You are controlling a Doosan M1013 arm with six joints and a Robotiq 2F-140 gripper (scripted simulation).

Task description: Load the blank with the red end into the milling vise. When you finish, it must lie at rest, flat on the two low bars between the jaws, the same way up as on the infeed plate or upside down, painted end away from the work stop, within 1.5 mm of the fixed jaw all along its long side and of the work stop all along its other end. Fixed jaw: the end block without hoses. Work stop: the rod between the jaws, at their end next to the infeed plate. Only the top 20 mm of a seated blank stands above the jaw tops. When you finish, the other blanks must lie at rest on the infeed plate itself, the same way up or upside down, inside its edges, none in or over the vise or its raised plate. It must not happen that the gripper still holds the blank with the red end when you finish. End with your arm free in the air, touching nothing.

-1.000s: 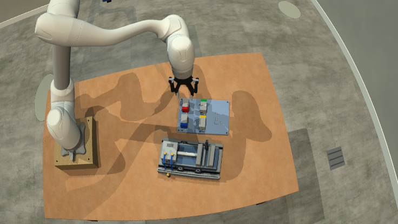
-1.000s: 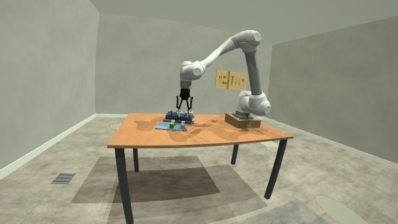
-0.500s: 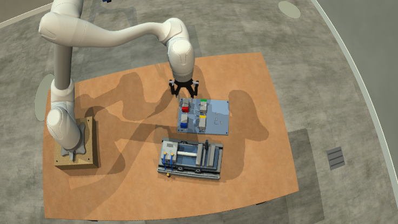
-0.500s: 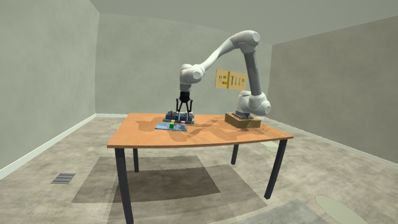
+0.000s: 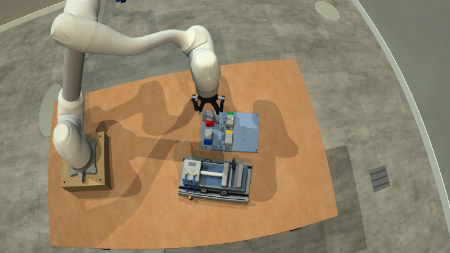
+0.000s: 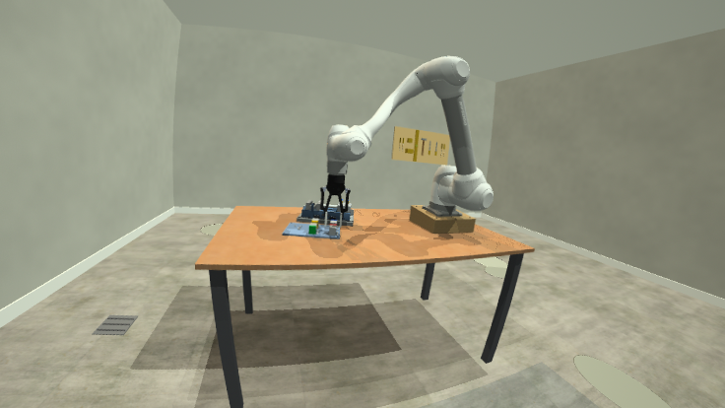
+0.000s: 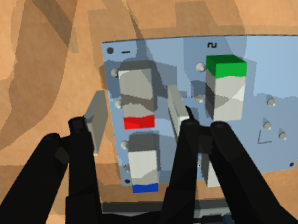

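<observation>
The red-ended blank is 50 mm below my hand. Also, from my hand: green-ended blank 90 mm ahead, 20 mm to the right, 50 mm below; then blue-ended blank 20 mm behind, 90 mm to the right, 50 mm below; then infeed plate 80 mm ahead, 70 mm to the right, 70 mm below.
</observation>
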